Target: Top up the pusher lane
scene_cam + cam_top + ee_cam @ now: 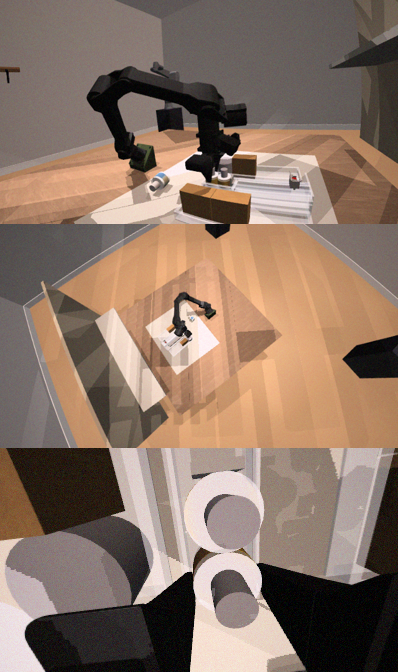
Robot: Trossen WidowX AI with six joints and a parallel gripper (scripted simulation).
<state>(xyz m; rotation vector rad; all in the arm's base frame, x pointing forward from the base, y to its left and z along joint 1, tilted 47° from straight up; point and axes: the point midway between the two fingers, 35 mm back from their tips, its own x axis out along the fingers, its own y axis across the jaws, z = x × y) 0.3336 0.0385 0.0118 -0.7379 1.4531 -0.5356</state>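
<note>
Now: the grey cylinder 1 cm ahead of my gripper tip and 8 cm to the left of it. Round my gripper tip: clear sprung lane 15 cm ahead, 1 cm to the right, 1 cm below.
</note>
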